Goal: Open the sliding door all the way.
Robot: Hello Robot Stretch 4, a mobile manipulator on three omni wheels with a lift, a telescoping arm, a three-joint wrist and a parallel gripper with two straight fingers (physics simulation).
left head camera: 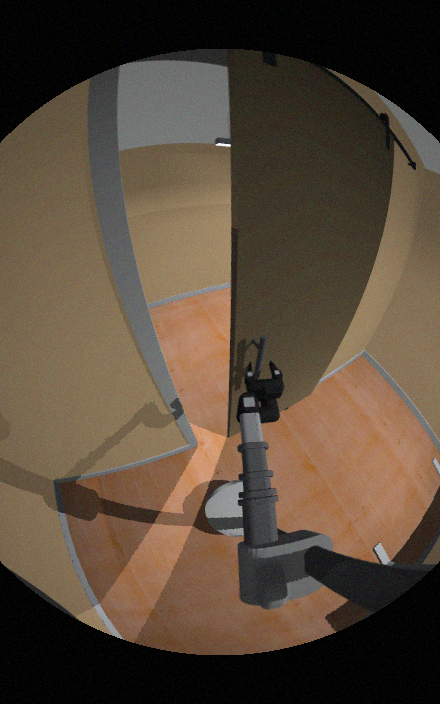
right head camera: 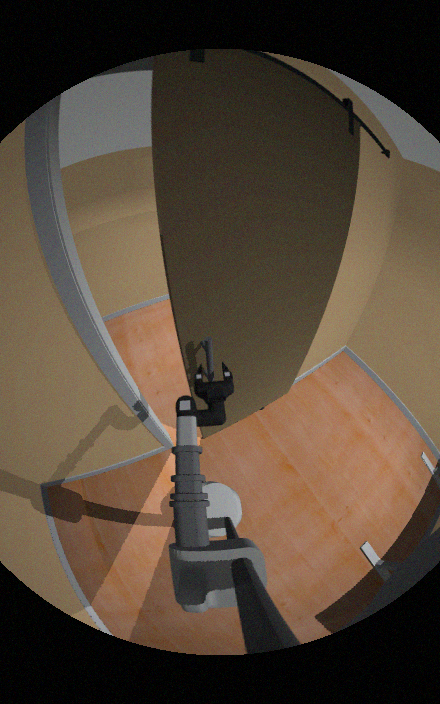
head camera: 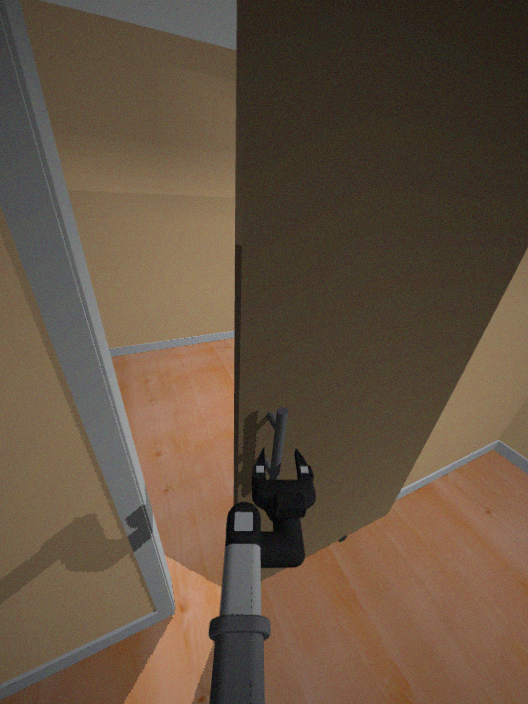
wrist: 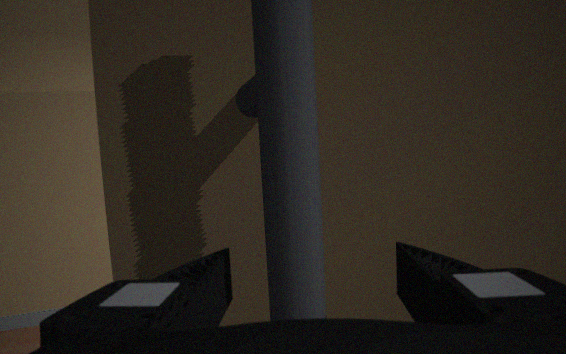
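Seen in the pictures: gripper, fingertip midpoint: (wrist: 312,270); robot's base, link origin: (left head camera: 235,507) (right head camera: 211,508).
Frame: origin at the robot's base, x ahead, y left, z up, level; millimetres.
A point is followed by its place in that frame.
Observation:
The sliding door (head camera: 363,227) @[x 683, y -213, z 1470 mm] (left head camera: 306,207) @[x 677, y -198, z 1514 mm] (right head camera: 254,207) @[x 693, y -236, z 1496 mm] (wrist: 440,125) @[x 671, y -182, z 1014 mm] is a tall dark brown panel. It stands partly open, with a gap at its left side. Its handle (head camera: 279,435) @[x 552, y -77, z 1030 mm] (left head camera: 261,353) @[x 552, y -78, z 1024 mm] (right head camera: 209,355) @[x 552, y -81, z 1023 mm] (wrist: 292,150) @[x 552, y -81, z 1002 mm] is an upright grey bar near the door's left edge. My gripper (head camera: 281,454) @[x 578, y -86, z 944 mm] (left head camera: 263,367) @[x 578, y -86, z 944 mm] (right head camera: 212,368) @[x 578, y -86, z 944 mm] (wrist: 312,270) @[x 578, y -86, z 944 mm] is open at the lower part of the handle. In the wrist view the bar runs down between the two spread fingers, with room on both sides. The lower end of the bar is hidden behind the gripper body.
A grey door frame (head camera: 73,272) @[x 530, y 275, z 1397 mm] (left head camera: 121,249) @[x 516, y 291, z 1431 mm] (right head camera: 72,269) @[x 539, y 275, z 1411 mm] borders the opening at the left, with a tan wall beside it. A black rail (left head camera: 358,96) (right head camera: 311,77) runs along the door's top to the right. A wall with grey skirting stands at the right.

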